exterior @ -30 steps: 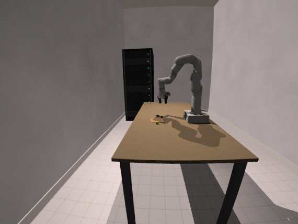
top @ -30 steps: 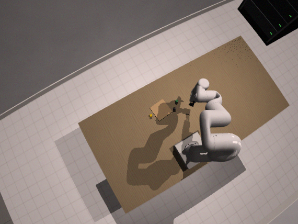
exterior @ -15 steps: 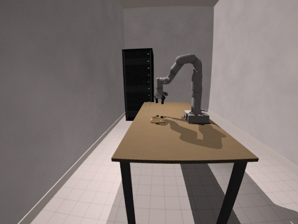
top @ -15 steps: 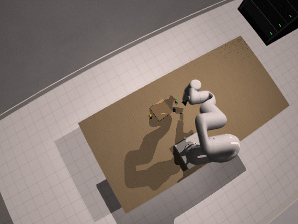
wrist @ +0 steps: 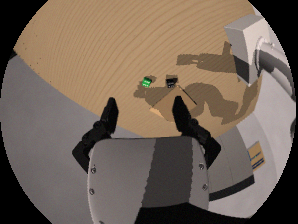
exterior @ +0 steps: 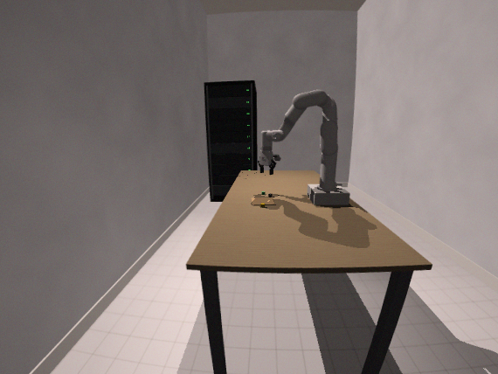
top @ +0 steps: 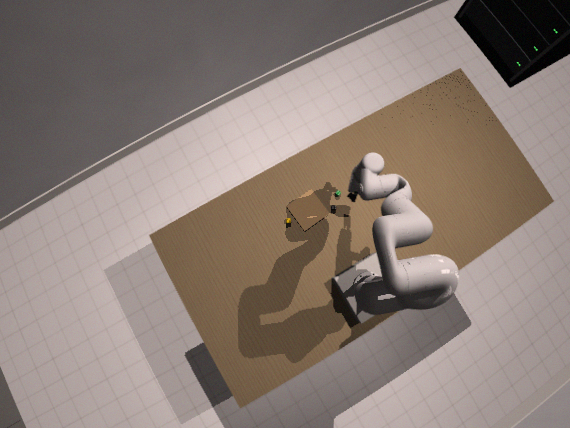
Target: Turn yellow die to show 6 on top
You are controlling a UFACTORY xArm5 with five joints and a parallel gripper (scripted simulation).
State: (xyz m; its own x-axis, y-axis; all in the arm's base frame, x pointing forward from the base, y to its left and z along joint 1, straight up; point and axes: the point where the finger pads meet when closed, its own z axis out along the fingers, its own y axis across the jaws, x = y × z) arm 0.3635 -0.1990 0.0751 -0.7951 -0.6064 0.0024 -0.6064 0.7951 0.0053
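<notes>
My gripper is now 14 cm above the green die, 3 cm to the right of it and 3 cm short of it. Also, from my hand: black die (14 cm below, 9 cm to the left, 1 cm behind); then yellow die (28 cm to the left, 14 cm below, 6 cm ahead); then tan mat (18 cm to the left, 15 cm below, 5 cm ahead).
</notes>
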